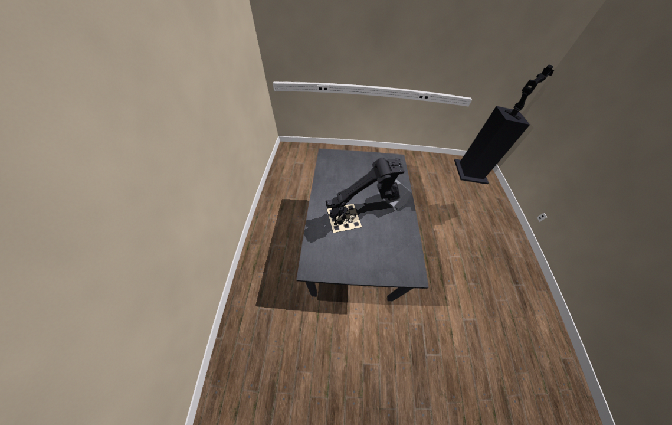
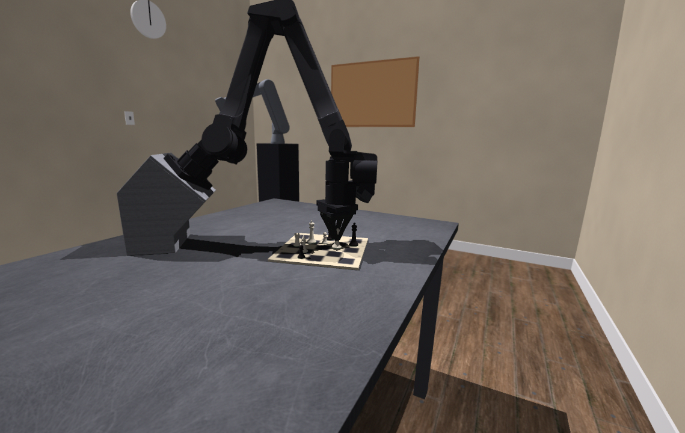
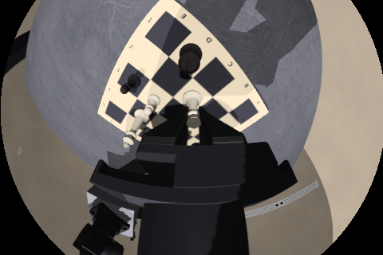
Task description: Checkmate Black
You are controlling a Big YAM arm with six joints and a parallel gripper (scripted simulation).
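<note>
My gripper is now 4 cm above the chessboard, 3 cm past it and 1 cm to the left of it. Also, from my hand: tall white piece 9 cm behind, 1 cm to the left; then black king 6 cm to the left, 2 cm ahead.
</note>
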